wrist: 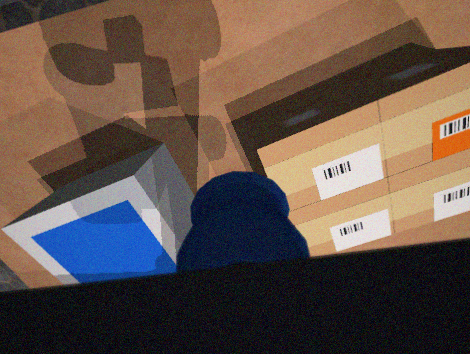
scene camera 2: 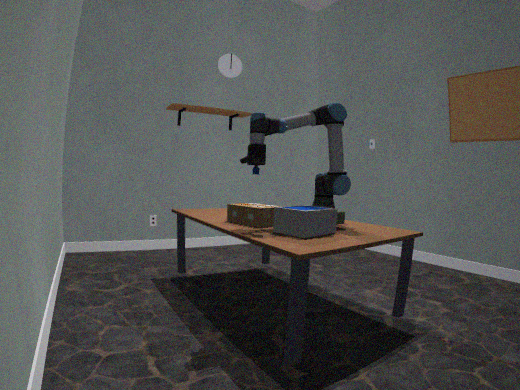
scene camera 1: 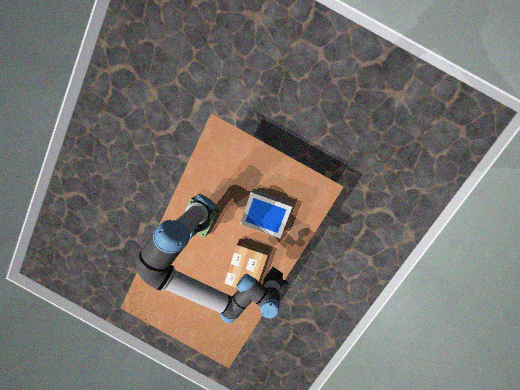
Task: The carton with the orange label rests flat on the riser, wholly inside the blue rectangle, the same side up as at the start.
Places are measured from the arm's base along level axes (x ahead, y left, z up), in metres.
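Pixels of known places: end effector, tool point: [wrist: 240,216] [scene camera 2: 255,174].
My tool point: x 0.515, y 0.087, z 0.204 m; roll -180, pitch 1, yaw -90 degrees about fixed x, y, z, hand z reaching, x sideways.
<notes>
Ahead of a thing's pixels: the offset from my tool point to its top centre. Level surfaces: height alone.
The carton with the orange label {dx -0.031, dy -0.233, dz -0.175 m} [wrist: 412,131] lies label up in a tight block of tan cartons [scene camera 1: 240,249] [scene camera 2: 250,216]; its right part is cut off in the wrist view. The arm hides its orange label in scene camera 1. The grey riser {dx -0.189, dy +0.186, dz -0.155 m} [scene camera 1: 260,228] [scene camera 2: 303,223] [wrist: 55,216] stands beside the block, a gap apart. The blue rectangle {dx -0.189, dy +0.186, dz -0.155 m} [scene camera 1: 267,215] [scene camera 2: 305,207] [wrist: 110,240] on its top bears no carton. My suction cup [scene camera 2: 256,171] [wrist: 240,200] is dark blue, open and holds nothing. It hangs high above the table.
Other cartons with white labels {dx -0.068, dy -0.100, dz -0.175 m} [scene camera 1: 252,264] [wrist: 350,171] touch the orange-labelled one. The arm's base [scene camera 1: 205,220] stands on the wooden table {dz -0.275 m} [scene camera 1: 210,145] [scene camera 2: 350,240], near its long edge. A wall shelf [scene camera 2: 207,109] is behind the arm in scene camera 2.
</notes>
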